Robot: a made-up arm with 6 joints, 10 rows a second.
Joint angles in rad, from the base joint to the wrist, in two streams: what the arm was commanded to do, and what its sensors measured. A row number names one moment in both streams.
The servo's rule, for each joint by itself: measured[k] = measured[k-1] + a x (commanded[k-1-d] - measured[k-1]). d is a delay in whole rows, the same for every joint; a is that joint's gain. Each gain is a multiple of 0.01, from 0.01 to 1. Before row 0 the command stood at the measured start. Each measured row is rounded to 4 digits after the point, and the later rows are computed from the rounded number. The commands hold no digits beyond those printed.
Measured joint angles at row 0: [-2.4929, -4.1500, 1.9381, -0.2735, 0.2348, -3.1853]
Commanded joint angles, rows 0 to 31: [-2.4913, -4.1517, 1.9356, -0.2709, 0.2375, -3.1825]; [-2.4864, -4.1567, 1.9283, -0.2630, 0.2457, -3.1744]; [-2.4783, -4.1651, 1.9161, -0.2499, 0.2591, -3.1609]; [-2.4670, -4.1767, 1.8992, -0.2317, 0.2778, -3.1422]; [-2.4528, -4.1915, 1.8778, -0.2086, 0.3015, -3.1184]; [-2.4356, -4.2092, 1.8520, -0.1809, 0.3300, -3.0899]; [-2.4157, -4.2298, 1.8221, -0.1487, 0.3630, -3.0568]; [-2.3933, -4.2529, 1.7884, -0.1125, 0.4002, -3.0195]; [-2.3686, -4.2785, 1.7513, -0.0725, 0.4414, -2.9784]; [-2.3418, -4.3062, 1.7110, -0.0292, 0.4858, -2.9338]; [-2.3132, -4.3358, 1.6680, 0.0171, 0.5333, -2.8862]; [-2.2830, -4.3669, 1.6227, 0.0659, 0.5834, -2.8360]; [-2.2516, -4.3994, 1.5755, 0.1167, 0.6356, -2.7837]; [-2.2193, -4.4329, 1.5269, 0.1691, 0.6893, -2.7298]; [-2.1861, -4.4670, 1.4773, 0.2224, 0.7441, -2.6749]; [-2.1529, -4.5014, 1.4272, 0.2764, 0.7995, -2.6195]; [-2.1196, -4.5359, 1.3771, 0.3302, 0.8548, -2.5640]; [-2.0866, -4.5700, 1.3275, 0.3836, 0.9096, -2.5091]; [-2.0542, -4.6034, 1.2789, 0.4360, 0.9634, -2.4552]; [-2.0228, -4.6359, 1.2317, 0.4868, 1.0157, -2.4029]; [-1.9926, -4.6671, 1.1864, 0.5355, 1.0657, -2.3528]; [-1.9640, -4.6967, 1.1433, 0.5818, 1.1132, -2.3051]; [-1.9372, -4.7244, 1.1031, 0.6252, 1.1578, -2.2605]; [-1.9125, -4.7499, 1.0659, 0.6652, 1.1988, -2.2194]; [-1.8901, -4.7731, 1.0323, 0.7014, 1.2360, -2.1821]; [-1.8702, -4.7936, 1.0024, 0.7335, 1.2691, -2.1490]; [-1.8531, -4.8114, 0.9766, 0.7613, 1.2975, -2.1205]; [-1.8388, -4.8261, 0.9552, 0.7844, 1.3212, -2.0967]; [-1.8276, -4.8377, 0.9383, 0.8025, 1.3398, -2.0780]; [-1.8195, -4.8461, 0.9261, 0.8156, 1.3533, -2.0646]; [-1.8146, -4.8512, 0.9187, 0.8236, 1.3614, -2.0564]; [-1.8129, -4.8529, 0.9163, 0.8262, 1.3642, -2.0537]
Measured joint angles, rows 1 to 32: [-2.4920, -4.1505, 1.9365, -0.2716, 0.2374, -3.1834]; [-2.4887, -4.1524, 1.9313, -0.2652, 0.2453, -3.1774]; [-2.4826, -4.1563, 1.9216, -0.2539, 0.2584, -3.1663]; [-2.4734, -4.1626, 1.9073, -0.2375, 0.2768, -3.1502]; [-2.4612, -4.1716, 1.8884, -0.2161, 0.3003, -3.1289]; [-2.4461, -4.1833, 1.8651, -0.1901, 0.3285, -3.1028]; [-2.4282, -4.1977, 1.8376, -0.1595, 0.3613, -3.0720]; [-2.4076, -4.2148, 1.8061, -0.1247, 0.3983, -3.0368]; [-2.3846, -4.2345, 1.7710, -0.0861, 0.4392, -2.9977]; [-2.3593, -4.2567, 1.7326, -0.0440, 0.4835, -2.9549]; [-2.3321, -4.2812, 1.6913, 0.0012, 0.5308, -2.9089]; [-2.3031, -4.3078, 1.6474, 0.0491, 0.5808, -2.8601]; [-2.2727, -4.3362, 1.6014, 0.0991, 0.6329, -2.8089]; [-2.2412, -4.3662, 1.5537, 0.1509, 0.6865, -2.7559]; [-2.2087, -4.3974, 1.5048, 0.2038, 0.7412, -2.7016]; [-2.1758, -4.4296, 1.4551, 0.2575, 0.7966, -2.6466]; [-2.1426, -4.4626, 1.4052, 0.3113, 0.8519, -2.5913]; [-2.1096, -4.4959, 1.3555, 0.3648, 0.9067, -2.5362]; [-2.0769, -4.5292, 1.3065, 0.4175, 0.9606, -2.4819]; [-2.0450, -4.5623, 1.2586, 0.4688, 1.0129, -2.4290]; [-2.0141, -4.5948, 1.2124, 0.5182, 1.0631, -2.3779]; [-1.9845, -4.6264, 1.1682, 0.5653, 1.1107, -2.3291]; [-1.9566, -4.6568, 1.1265, 0.6096, 1.1554, -2.2831]; [-1.9306, -4.6857, 1.0877, 0.6507, 1.1966, -2.2404]; [-1.9067, -4.7128, 1.0522, 0.6882, 1.2340, -2.2013]; [-1.8852, -4.7378, 1.0203, 0.7217, 1.2673, -2.1663]; [-1.8663, -4.7606, 0.9923, 0.7510, 1.2960, -2.1356]; [-1.8501, -4.7809, 0.9686, 0.7757, 1.3199, -2.1095]; [-1.8368, -4.7985, 0.9492, 0.7955, 1.3388, -2.0884]; [-1.8266, -4.8133, 0.9344, 0.8104, 1.3526, -2.0725]; [-1.8195, -4.8250, 0.9244, 0.8202, 1.3610, -2.0617]; [-1.8156, -4.8336, 0.9192, 0.8246, 1.3640, -2.0563]
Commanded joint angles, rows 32 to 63: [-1.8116, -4.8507, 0.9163, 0.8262, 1.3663, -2.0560]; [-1.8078, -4.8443, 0.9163, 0.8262, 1.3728, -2.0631]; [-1.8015, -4.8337, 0.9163, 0.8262, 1.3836, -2.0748]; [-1.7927, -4.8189, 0.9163, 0.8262, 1.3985, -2.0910]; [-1.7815, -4.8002, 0.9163, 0.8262, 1.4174, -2.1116]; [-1.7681, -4.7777, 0.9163, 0.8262, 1.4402, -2.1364]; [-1.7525, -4.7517, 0.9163, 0.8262, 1.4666, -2.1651]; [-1.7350, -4.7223, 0.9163, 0.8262, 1.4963, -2.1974]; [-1.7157, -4.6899, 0.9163, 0.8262, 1.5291, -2.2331]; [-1.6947, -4.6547, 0.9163, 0.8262, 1.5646, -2.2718]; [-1.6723, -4.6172, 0.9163, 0.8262, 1.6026, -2.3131]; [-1.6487, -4.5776, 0.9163, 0.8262, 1.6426, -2.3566]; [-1.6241, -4.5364, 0.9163, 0.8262, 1.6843, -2.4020]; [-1.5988, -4.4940, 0.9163, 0.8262, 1.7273, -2.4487]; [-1.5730, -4.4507, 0.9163, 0.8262, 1.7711, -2.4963]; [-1.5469, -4.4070, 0.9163, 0.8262, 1.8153, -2.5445]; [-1.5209, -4.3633, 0.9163, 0.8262, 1.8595, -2.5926]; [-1.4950, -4.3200, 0.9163, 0.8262, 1.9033, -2.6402]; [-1.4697, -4.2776, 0.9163, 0.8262, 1.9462, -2.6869]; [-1.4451, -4.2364, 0.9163, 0.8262, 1.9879, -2.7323]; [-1.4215, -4.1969, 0.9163, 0.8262, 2.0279, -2.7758]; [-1.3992, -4.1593, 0.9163, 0.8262, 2.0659, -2.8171]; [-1.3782, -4.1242, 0.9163, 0.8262, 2.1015, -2.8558]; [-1.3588, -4.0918, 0.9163, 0.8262, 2.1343, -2.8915]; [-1.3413, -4.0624, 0.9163, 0.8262, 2.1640, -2.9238]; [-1.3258, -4.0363, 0.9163, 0.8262, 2.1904, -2.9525]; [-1.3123, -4.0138, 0.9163, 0.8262, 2.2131, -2.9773]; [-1.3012, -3.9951, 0.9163, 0.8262, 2.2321, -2.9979]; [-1.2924, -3.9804, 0.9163, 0.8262, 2.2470, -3.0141]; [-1.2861, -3.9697, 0.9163, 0.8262, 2.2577, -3.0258]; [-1.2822, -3.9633, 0.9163, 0.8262, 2.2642, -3.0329]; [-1.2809, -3.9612, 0.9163, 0.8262, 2.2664, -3.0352]
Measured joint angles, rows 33 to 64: [-1.8132, -4.8389, 0.9173, 0.8258, 1.3662, -2.0561]; [-1.8100, -4.8406, 0.9167, 0.8261, 1.3725, -2.0608]; [-1.8050, -4.8385, 0.9164, 0.8262, 1.3830, -2.0702]; [-1.7977, -4.8324, 0.9163, 0.8262, 1.3977, -2.0841]; [-1.7881, -4.8224, 0.9163, 0.8262, 1.4164, -2.1025]; [-1.7763, -4.8085, 0.9163, 0.8262, 1.4390, -2.1252]; [-1.7623, -4.7909, 0.9163, 0.8262, 1.4652, -2.1519]; [-1.7462, -4.7696, 0.9163, 0.8262, 1.4947, -2.1824]; [-1.7282, -4.7449, 0.9163, 0.8262, 1.5274, -2.2164]; [-1.7084, -4.7169, 0.9163, 0.8262, 1.5627, -2.2535]; [-1.6871, -4.6860, 0.9163, 0.8262, 1.6006, -2.2934]; [-1.6644, -4.6524, 0.9163, 0.8262, 1.6405, -2.3357]; [-1.6406, -4.6164, 0.9163, 0.8262, 1.6821, -2.3801]; [-1.6159, -4.5785, 0.9163, 0.8262, 1.7250, -2.4261]; [-1.5906, -4.5389, 0.9163, 0.8262, 1.7688, -2.4731]; [-1.5648, -4.4980, 0.9163, 0.8262, 1.8130, -2.5209]; [-1.5389, -4.4562, 0.9163, 0.8262, 1.8572, -2.5689]; [-1.5130, -4.4140, 0.9163, 0.8262, 1.9010, -2.6167]; [-1.4875, -4.3717, 0.9163, 0.8262, 1.9439, -2.6637]; [-1.4625, -4.3298, 0.9163, 0.8262, 1.9857, -2.7097]; [-1.4383, -4.2886, 0.9163, 0.8262, 2.0258, -2.7540]; [-1.4152, -4.2485, 0.9163, 0.8262, 2.0639, -2.7963]; [-1.3934, -4.2100, 0.9163, 0.8262, 2.0996, -2.8362]; [-1.3730, -4.1734, 0.9163, 0.8262, 2.1326, -2.8733]; [-1.3543, -4.1390, 0.9163, 0.8262, 2.1624, -2.9071]; [-1.3375, -4.1072, 0.9163, 0.8262, 2.1890, -2.9375]; [-1.3226, -4.0782, 0.9163, 0.8262, 2.2119, -2.9642]; [-1.3100, -4.0524, 0.9163, 0.8262, 2.2311, -2.9868]; [-1.2996, -4.0301, 0.9163, 0.8262, 2.2462, -3.0051]; [-1.2916, -4.0114, 0.9163, 0.8262, 2.2571, -3.0190]; [-1.2861, -3.9965, 0.9163, 0.8262, 2.2638, -3.0283]; [-1.2830, -3.9856, 0.9163, 0.8262, 2.2663, -3.0329]
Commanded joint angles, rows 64 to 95: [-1.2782, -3.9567, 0.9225, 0.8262, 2.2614, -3.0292]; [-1.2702, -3.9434, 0.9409, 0.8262, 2.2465, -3.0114]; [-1.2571, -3.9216, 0.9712, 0.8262, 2.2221, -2.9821]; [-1.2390, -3.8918, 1.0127, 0.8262, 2.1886, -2.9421]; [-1.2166, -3.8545, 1.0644, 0.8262, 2.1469, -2.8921]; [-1.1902, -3.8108, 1.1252, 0.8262, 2.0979, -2.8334]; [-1.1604, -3.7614, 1.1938, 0.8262, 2.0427, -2.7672]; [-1.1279, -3.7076, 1.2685, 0.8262, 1.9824, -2.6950]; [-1.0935, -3.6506, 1.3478, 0.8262, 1.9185, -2.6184]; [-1.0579, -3.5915, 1.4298, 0.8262, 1.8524, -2.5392]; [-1.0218, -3.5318, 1.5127, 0.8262, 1.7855, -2.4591]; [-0.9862, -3.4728, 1.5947, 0.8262, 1.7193, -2.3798]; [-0.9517, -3.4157, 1.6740, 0.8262, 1.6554, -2.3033]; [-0.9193, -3.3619, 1.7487, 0.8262, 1.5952, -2.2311]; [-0.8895, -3.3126, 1.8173, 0.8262, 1.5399, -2.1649]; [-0.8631, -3.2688, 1.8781, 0.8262, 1.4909, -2.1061]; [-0.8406, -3.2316, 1.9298, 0.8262, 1.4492, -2.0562]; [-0.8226, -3.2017, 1.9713, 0.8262, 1.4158, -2.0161]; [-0.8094, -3.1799, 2.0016, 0.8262, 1.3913, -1.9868]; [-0.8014, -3.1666, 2.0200, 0.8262, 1.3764, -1.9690]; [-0.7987, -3.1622, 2.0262, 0.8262, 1.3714, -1.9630]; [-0.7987, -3.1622, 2.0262, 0.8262, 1.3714, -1.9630]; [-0.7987, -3.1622, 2.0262, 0.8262, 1.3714, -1.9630]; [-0.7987, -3.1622, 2.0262, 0.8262, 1.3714, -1.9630]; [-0.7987, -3.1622, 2.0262, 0.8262, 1.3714, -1.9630]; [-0.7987, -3.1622, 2.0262, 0.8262, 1.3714, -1.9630]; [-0.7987, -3.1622, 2.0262, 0.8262, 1.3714, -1.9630]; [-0.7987, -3.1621, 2.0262, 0.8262, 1.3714, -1.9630]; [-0.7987, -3.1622, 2.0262, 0.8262, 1.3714, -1.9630]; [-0.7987, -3.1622, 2.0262, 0.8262, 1.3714, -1.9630]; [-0.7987, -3.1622, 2.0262, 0.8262, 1.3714, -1.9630]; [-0.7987, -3.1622, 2.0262, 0.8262, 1.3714, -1.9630]
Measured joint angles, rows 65 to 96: [-1.2802, -3.9766, 0.9203, 0.8262, 2.2616, -3.0304]; [-1.2743, -3.9663, 0.9335, 0.8262, 2.2473, -3.0177]; [-1.2642, -3.9524, 0.9576, 0.8262, 2.2234, -2.9938]; [-1.2493, -3.9336, 0.9929, 0.8262, 2.1903, -2.9592]; [-1.2300, -3.9091, 1.0387, 0.8262, 2.1491, -2.9142]; [-1.2065, -3.8786, 1.0941, 0.8262, 2.1005, -2.8601]; [-1.1793, -3.8423, 1.1579, 0.8262, 2.0456, -2.7979]; [-1.1490, -3.8005, 1.2287, 0.8262, 1.9856, -2.7290]; [-1.1163, -3.7540, 1.3049, 0.8262, 1.9219, -2.6549]; [-1.0818, -3.7036, 1.3848, 0.8262, 1.8559, -2.5774]; [-1.0464, -3.6503, 1.4667, 0.8262, 1.7890, -2.4981]; [-1.0109, -3.5953, 1.5486, 0.8262, 1.7228, -2.4188]; [-0.9760, -3.5396, 1.6289, 0.8262, 1.6588, -2.3414]; [-0.9425, -3.4845, 1.7056, 0.8262, 1.5984, -2.2675]; [-0.9112, -3.4312, 1.7771, 0.8262, 1.5428, -2.1988]; [-0.8828, -3.3809, 1.8417, 0.8262, 1.4935, -2.1367]; [-0.8579, -3.3346, 1.8981, 0.8262, 1.4514, -2.0828]; [-0.8371, -3.2934, 1.9449, 0.8262, 1.4176, -2.0381]; [-0.8208, -3.2582, 1.9812, 0.8262, 1.3926, -2.0037]; [-0.8094, -3.2298, 2.0060, 0.8262, 1.3772, -1.9805]; [-0.8031, -3.2088, 2.0189, 0.8262, 1.3717, -1.9688]; [-0.8005, -3.1944, 2.0236, 0.8262, 1.3714, -1.9649]; [-0.7994, -3.1844, 2.0253, 0.8262, 1.3714, -1.9636]; [-0.7990, -3.1775, 2.0259, 0.8262, 1.3714, -1.9632]; [-0.7988, -3.1728, 2.0261, 0.8262, 1.3714, -1.9631]; [-0.7987, -3.1695, 2.0262, 0.8262, 1.3714, -1.9630]; [-0.7987, -3.1672, 2.0262, 0.8262, 1.3714, -1.9630]; [-0.7987, -3.1656, 2.0262, 0.8262, 1.3714, -1.9630]; [-0.7987, -3.1645, 2.0262, 0.8262, 1.3714, -1.9630]; [-0.7987, -3.1638, 2.0262, 0.8262, 1.3714, -1.9630]; [-0.7987, -3.1633, 2.0262, 0.8262, 1.3714, -1.9630]; [-0.7987, -3.1630, 2.0262, 0.8262, 1.3714, -1.9630]
